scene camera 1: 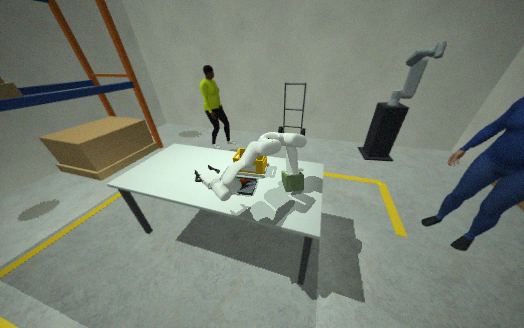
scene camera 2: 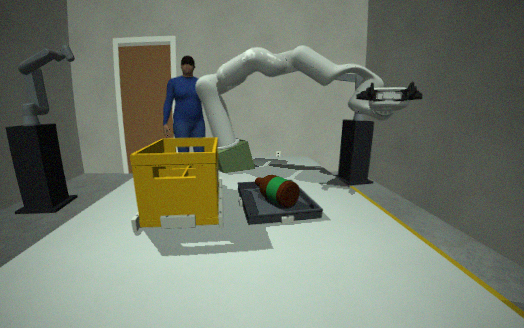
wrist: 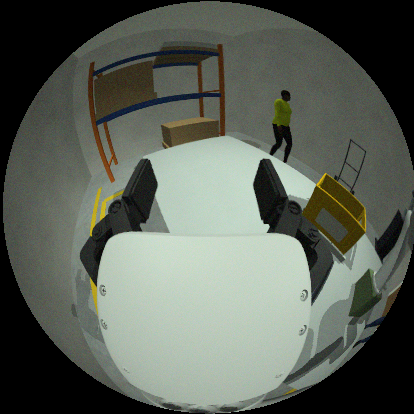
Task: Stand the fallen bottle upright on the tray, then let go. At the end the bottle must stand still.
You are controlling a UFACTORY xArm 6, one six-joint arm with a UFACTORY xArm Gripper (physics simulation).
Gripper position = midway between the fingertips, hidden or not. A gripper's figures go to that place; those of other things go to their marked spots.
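My gripper [scene camera 2: 392, 88] is 0.61 m from the lens, and a dark tray [scene camera 2: 259, 210] is 0.61 m from the lens as well. A brown bottle [scene camera 2: 284, 192] is 0.59 m from the lens. I see that a yellow crate [scene camera 2: 166, 183] is 0.53 m from the lens, which makes the yellow crate the nearest to the lens of the things named here. As for the brown bottle and the yellow crate, their marked spots are 0.29 m apart.
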